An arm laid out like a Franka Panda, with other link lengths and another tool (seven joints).
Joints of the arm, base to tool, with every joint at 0 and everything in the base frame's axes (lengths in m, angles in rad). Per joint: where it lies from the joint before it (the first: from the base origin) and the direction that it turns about. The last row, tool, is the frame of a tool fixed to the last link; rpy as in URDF.
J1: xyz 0 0 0.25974 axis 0 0 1
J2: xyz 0 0 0 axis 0 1 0
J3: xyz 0 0 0.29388 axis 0 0 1
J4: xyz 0.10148 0 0 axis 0 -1 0
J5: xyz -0.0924 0 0.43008 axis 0 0 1
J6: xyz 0 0 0 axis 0 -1 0
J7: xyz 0.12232 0 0 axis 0 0 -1
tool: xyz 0.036 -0.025 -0.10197 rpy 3.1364 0 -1.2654
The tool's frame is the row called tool.
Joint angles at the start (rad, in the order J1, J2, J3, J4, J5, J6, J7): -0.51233, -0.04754, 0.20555, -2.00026, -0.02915, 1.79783, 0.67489
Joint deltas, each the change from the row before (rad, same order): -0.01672, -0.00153, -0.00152, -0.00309, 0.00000, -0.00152, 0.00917; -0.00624, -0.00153, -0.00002, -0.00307, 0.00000, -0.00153, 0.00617; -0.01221, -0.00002, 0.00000, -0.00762, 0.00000, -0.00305, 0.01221; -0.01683, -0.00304, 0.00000, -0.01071, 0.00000, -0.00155, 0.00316; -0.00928, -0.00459, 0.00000, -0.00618, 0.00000, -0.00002, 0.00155
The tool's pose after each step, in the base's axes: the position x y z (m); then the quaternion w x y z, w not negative. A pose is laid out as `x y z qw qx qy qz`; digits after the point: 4 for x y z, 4 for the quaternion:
0.5904 -0.2446 0.3621 0.0717 0.4220 -0.9027 -0.0433
0.5877 -0.2480 0.3613 0.0729 0.4163 -0.9052 -0.0443
0.5823 -0.2545 0.3568 0.0767 0.4050 -0.9098 -0.0479
0.5753 -0.2633 0.3528 0.0799 0.3957 -0.9134 -0.0515
0.5712 -0.2680 0.3523 0.0807 0.3907 -0.9155 -0.0520

